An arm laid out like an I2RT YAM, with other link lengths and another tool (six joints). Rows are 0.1 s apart.
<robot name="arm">
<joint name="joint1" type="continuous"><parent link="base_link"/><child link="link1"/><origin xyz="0 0 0.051" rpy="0 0 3.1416"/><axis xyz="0 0 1"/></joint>
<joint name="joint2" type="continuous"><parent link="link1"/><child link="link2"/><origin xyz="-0.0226 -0.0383 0.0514" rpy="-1.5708 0 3.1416"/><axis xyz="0 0 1"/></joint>
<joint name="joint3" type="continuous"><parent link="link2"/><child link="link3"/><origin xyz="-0.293 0 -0.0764" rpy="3.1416 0 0"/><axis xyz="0 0 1"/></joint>
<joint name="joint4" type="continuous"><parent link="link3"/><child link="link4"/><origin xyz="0.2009 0.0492 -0.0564" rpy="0 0 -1.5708"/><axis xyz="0 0 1"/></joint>
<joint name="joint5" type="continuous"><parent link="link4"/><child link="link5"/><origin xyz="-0.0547 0.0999 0.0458" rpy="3.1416 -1.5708 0"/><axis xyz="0 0 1"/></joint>
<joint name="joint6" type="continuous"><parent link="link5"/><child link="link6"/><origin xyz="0 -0.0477 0.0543" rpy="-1.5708 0 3.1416"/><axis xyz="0 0 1"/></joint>
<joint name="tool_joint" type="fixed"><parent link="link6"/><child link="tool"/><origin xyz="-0.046 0.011 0.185" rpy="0 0.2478 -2.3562"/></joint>
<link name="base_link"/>
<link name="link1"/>
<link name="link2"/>
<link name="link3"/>
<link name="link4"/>
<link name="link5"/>
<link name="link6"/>
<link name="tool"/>
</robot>
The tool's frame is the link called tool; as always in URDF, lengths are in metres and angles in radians. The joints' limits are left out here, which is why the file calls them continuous.
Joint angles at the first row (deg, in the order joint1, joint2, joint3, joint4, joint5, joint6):
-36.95 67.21 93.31 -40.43 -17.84 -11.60
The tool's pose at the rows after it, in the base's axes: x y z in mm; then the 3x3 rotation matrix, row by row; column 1 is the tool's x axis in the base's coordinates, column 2 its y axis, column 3 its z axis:
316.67, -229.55, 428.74; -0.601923, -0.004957, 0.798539; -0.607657, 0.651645, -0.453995; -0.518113, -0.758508, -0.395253
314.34, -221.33, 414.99; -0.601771, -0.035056, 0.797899; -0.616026, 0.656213, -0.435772; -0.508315, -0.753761, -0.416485
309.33, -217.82, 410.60; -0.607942, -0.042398, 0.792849; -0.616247, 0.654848, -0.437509; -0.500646, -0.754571, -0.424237
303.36, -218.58, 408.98; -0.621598, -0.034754, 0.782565; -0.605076, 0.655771, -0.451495; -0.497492, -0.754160, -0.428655
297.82, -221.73, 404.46; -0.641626, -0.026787, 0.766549; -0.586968, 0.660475, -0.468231; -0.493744, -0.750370, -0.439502
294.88, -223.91, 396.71; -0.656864, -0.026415, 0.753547; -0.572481, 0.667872, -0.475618; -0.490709, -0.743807, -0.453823
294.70, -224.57, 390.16; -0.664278, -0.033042, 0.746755; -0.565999, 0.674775, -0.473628; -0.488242, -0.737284, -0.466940
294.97, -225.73, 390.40; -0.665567, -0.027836, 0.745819; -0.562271, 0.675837, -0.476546; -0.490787, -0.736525, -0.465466
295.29, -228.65, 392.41; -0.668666, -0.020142, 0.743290; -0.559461, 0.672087, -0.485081; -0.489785, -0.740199, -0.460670
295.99, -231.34, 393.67; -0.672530, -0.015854, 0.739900; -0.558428, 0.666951, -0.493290; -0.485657, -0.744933, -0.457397
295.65, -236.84, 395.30; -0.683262, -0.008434, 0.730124; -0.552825, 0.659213, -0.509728; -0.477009, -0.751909, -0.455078
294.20, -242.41, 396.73; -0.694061, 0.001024, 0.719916; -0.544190, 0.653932, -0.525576; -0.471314, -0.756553, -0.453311
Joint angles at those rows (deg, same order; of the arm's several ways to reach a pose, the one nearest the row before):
-36.92 65.83 90.84 -40.69 -18.72 -11.84
-36.52 64.40 88.45 -41.25 -19.27 -12.55
-36.32 63.34 87.72 -42.13 -18.88 -12.92
-36.27 62.60 87.54 -42.90 -17.81 -12.74
-36.30 62.15 87.20 -43.59 -16.46 -12.42
-36.30 61.81 86.20 -43.77 -15.63 -12.13
-36.29 61.83 85.57 -43.94 -15.47 -12.04
-36.24 61.88 85.43 -43.61 -15.22 -11.78
-36.30 62.12 85.56 -43.18 -14.79 -11.78
-36.25 62.40 85.66 -42.81 -14.27 -11.95
-36.39 62.92 86.09 -42.62 -13.34 -12.30
-36.73 63.34 86.48 -42.52 -12.58 -12.48

